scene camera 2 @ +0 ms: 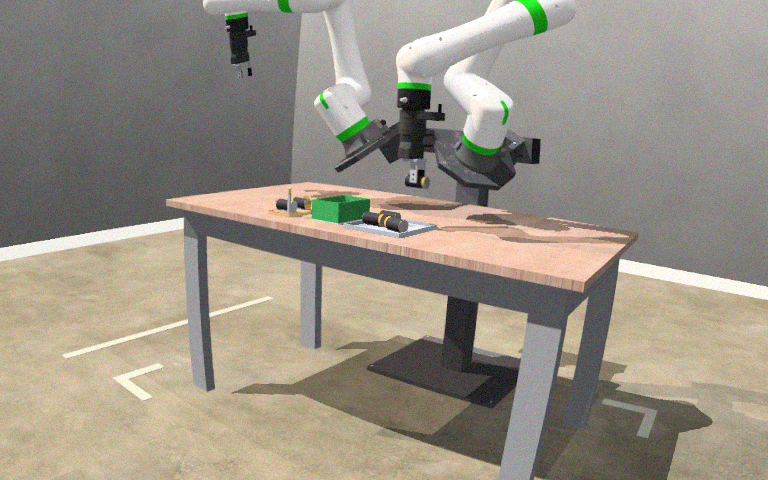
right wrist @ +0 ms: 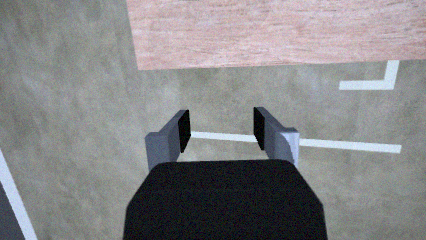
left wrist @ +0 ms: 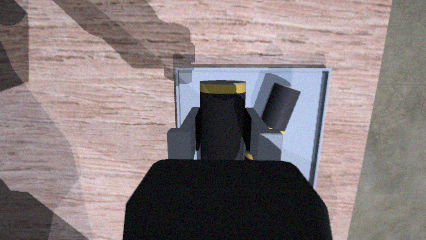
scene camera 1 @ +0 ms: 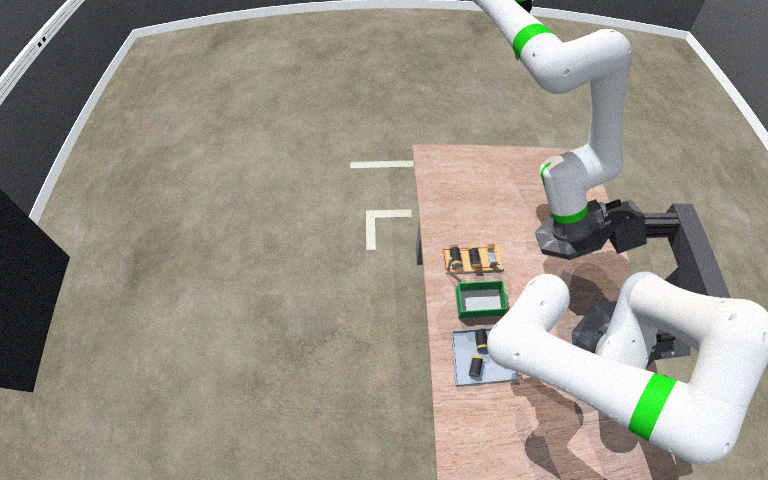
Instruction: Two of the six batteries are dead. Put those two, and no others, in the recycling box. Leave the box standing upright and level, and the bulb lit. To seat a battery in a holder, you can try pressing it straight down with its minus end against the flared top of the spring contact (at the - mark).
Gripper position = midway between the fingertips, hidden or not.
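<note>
There is a green recycling box [scene camera 2: 336,213] that I can see, though in the right wrist view the box is out of frame. I also see a grey tray, at [scene camera 1: 464,347], [scene camera 2: 415,227] and [left wrist: 302,139]; the tray, too, is out of frame in the right wrist view. As for my own grippers, I find my left gripper at [scene camera 2: 417,182] and [left wrist: 222,120], and my right gripper at [right wrist: 221,121].
</note>
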